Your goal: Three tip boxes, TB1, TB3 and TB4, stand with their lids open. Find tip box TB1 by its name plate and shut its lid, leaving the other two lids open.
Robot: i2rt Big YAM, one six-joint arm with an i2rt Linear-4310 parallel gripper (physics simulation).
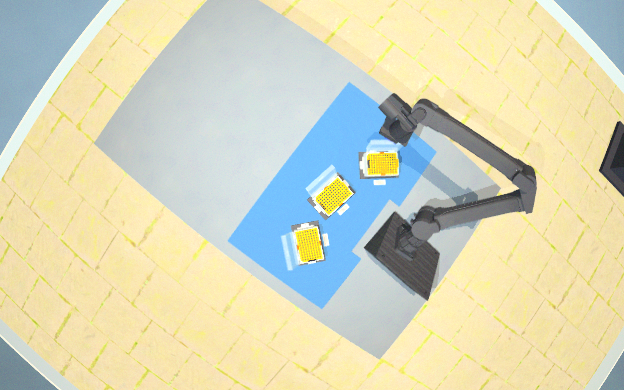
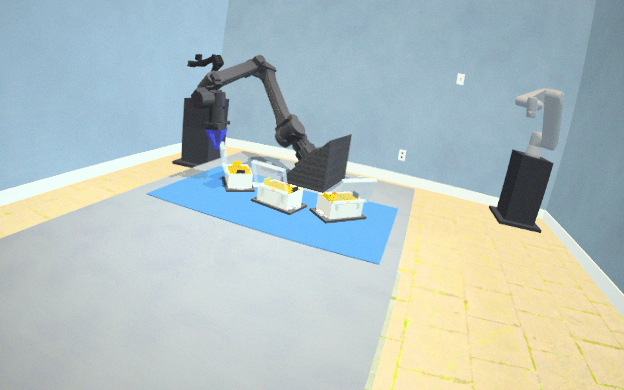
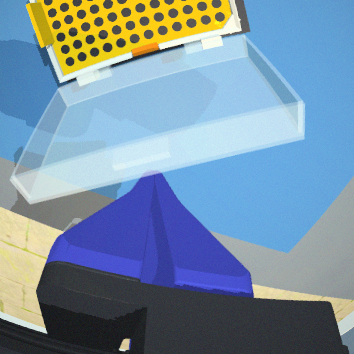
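Pixels of known places: gripper, fingertip midpoint: [image 1: 387, 136] [image 2: 216, 149] [image 3: 150, 180]; arm's base, link origin: [image 1: 404, 244] [image 2: 310, 158].
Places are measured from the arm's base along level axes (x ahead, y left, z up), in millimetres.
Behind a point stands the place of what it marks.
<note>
My gripper [image 2: 217, 147] @(y -281, x 271, z 37 mm) [image 3: 150, 180] @(y -281, x 271, z 37 mm) is shut and empty, its blue fingertips pointing down. They are at the outer edge of a clear raised lid [image 1: 384, 145] @(y -260, x 259, z -8 mm) [image 2: 223, 159] @(y -224, x 312, z 18 mm) [image 3: 165, 122] @(y -257, x 270, z 24 mm) and seem to touch it. That lid belongs to the tip box [image 1: 383, 164] @(y -205, x 220, z -37 mm) [image 2: 240, 181] [image 3: 140, 25] @(y -225, x 241, z -37 mm) nearest the gripper, with yellow tips inside. The middle tip box [image 1: 334, 196] [image 2: 278, 198] @(y 8, x 361, z -57 mm) and the far tip box [image 1: 310, 245] [image 2: 341, 208] @(y 203, x 336, z -53 mm) also stand with lids open. Small white plates [image 1: 379, 182] @(y -150, x 187, z -91 mm) [image 1: 343, 209] @(y 12, x 248, z -92 mm) [image 1: 326, 240] @(y 144, x 238, z -91 mm) lie by the boxes; their lettering cannot be read.
The boxes stand on a blue mat [image 1: 280, 210] @(y 143, x 443, z -94 mm) [image 2: 370, 245] @(y 317, x 458, z -94 mm) on a grey surface [image 1: 210, 90] @(y -94, x 936, z -97 mm) [image 2: 175, 300] @(y 3, x 897, z -97 mm). The arm's dark wedge-shaped base [image 1: 407, 255] @(y 30, x -16, z 49 mm) [image 2: 325, 167] @(y 87, x 100, z 2 mm) stands beside the mat. Dark pedestals [image 2: 192, 132] [image 2: 525, 187] stand farther off.
</note>
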